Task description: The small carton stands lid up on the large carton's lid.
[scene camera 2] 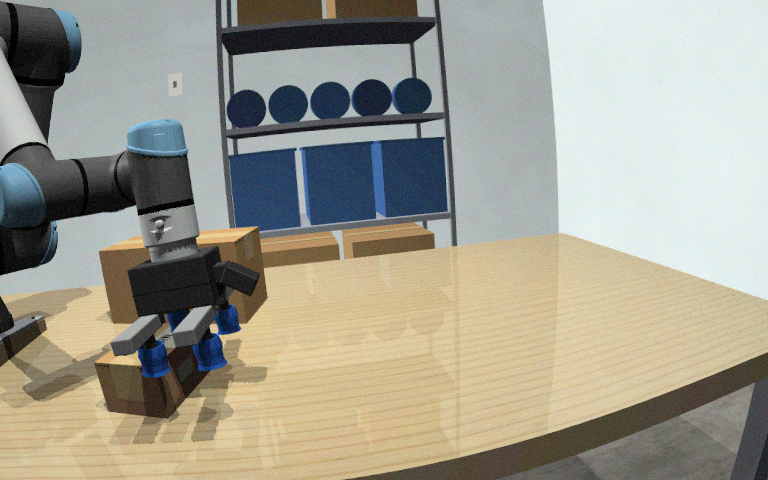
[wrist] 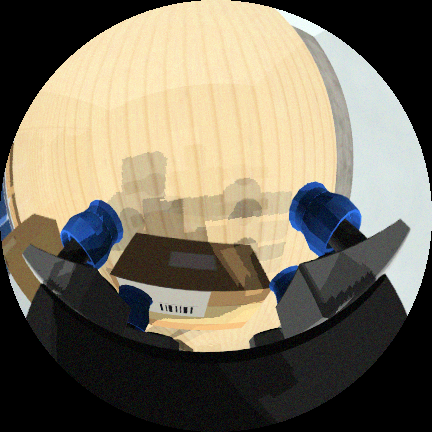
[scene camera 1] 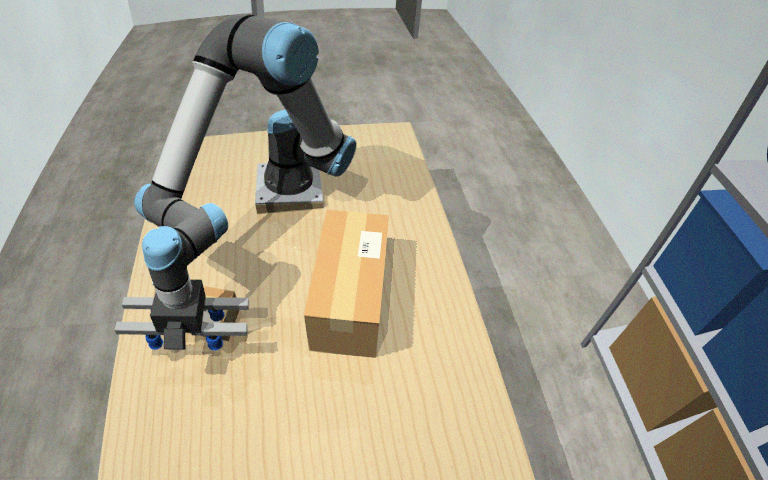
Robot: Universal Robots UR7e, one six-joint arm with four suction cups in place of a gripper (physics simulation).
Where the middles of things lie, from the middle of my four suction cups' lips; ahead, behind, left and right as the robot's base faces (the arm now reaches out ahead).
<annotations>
Right now the small carton [scene camera 2: 125, 389] is 70 mm behind my suction cup, 20 mm to the left of it and 50 mm below it. Also, from my suction cup: large carton [scene camera 1: 342, 313] (110 mm behind, 390 mm to the left, 10 mm below).
</annotations>
